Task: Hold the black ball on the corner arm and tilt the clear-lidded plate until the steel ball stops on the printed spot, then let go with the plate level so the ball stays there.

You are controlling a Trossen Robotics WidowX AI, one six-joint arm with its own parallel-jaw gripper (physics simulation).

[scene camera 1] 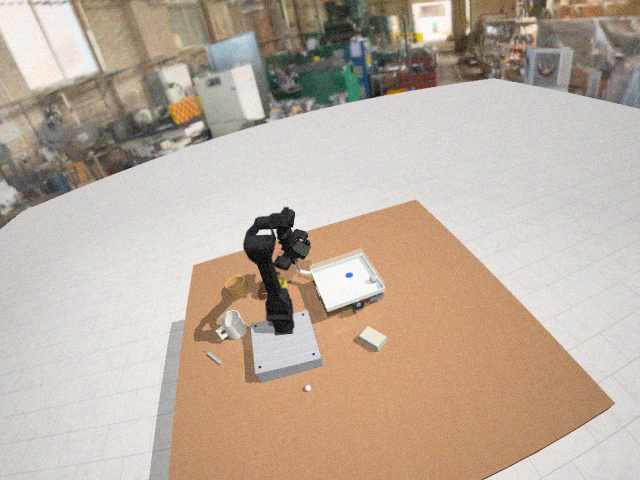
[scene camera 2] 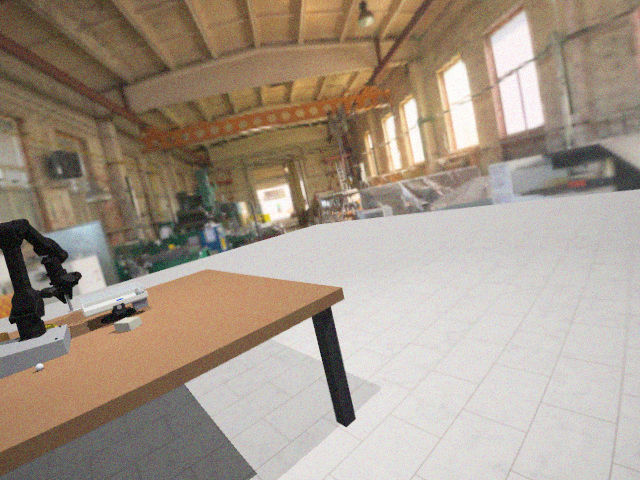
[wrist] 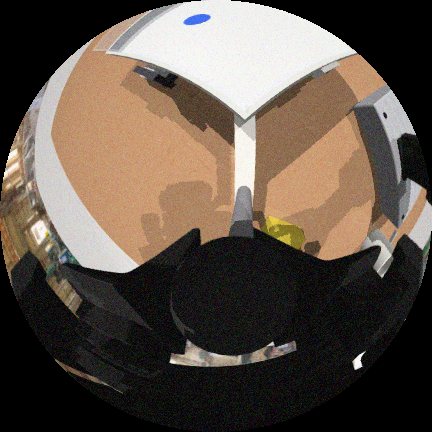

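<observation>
The white clear-lidded plate (scene camera 1: 333, 292) (scene camera 2: 97, 308) (wrist: 250, 60) stands on a dark pivot and looks tilted. Its blue printed spot (scene camera 1: 348, 275) (scene camera 2: 119, 299) (wrist: 197, 19) is near the middle. The steel ball (scene camera 1: 373, 278) is off the spot, near the right wall in scene camera 1; it cannot be made out in the other views. A pale corner arm (scene camera 1: 305, 272) (wrist: 245, 155) runs from the plate's corner to a grey stem (wrist: 242, 212). The black ball (wrist: 235, 295) tops the stem. My gripper (scene camera 1: 292, 255) (scene camera 2: 65, 295) (wrist: 222, 233) is shut on it; the contacts are hard to see.
A yellow block (scene camera 1: 281, 282) (wrist: 285, 232) lies below the gripper. An orange cup (scene camera 1: 236, 285) and a white mug (scene camera 1: 233, 326) stand left of the arm. A cream block (scene camera 1: 372, 338) (scene camera 2: 127, 324), small white ball (scene camera 1: 308, 388) (scene camera 2: 39, 367) and pen (scene camera 1: 212, 357) lie around the grey base (scene camera 1: 286, 348).
</observation>
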